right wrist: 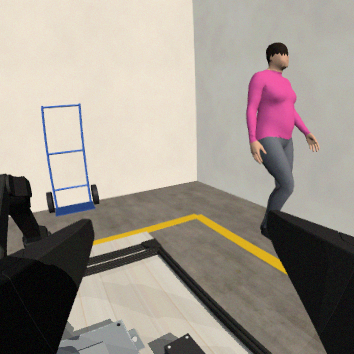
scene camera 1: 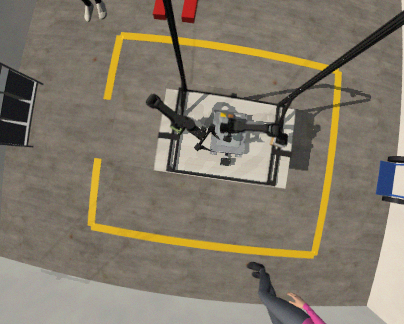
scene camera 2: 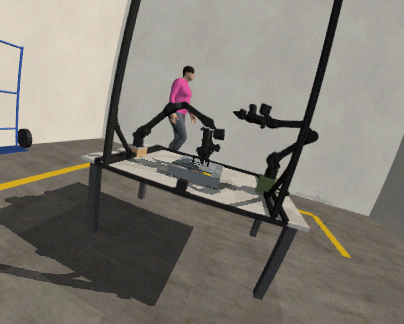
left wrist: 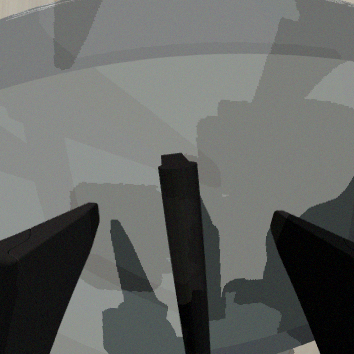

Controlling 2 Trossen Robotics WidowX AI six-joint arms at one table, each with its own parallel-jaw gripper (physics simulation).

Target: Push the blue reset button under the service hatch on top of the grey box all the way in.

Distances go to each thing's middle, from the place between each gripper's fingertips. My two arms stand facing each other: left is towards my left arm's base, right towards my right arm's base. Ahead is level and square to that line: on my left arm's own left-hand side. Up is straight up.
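My left gripper is 10 mm to the right of the service hatch (left wrist: pixel 187 157), as I see it.
As for my right hand, I find the service hatch 12 cm to the left of it and 17 cm behind it, and the hatch is also 35 cm below that hand.
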